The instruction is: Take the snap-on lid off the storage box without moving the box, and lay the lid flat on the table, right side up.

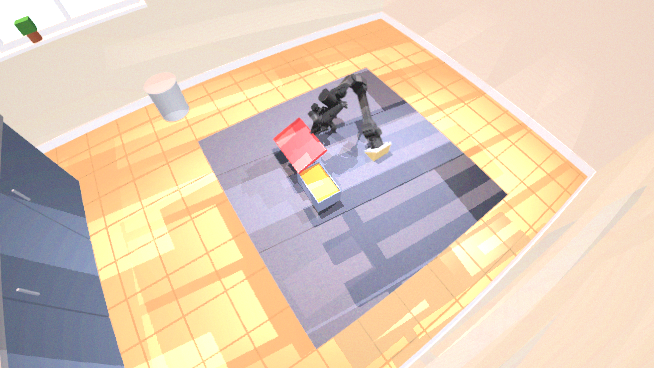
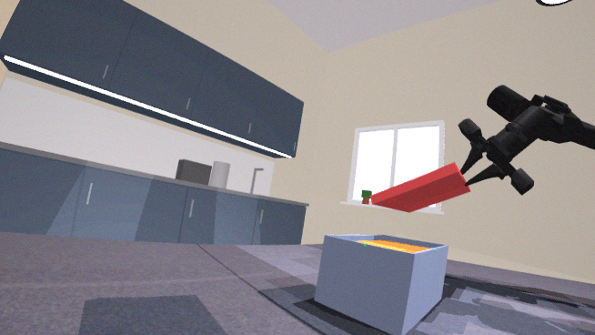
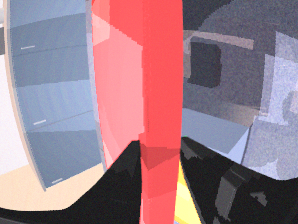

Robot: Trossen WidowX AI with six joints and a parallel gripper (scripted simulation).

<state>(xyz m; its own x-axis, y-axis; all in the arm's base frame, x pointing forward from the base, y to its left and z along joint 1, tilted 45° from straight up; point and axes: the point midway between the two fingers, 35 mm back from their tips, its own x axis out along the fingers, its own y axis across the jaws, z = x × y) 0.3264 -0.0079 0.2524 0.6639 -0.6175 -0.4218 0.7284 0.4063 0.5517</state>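
Right now my gripper tip is 7 cm short of the lid, 3 cm above it and 1 cm to the left of it. Round my gripper tip: storage box: 18 cm below, 16 cm to the left, 10 cm ahead.
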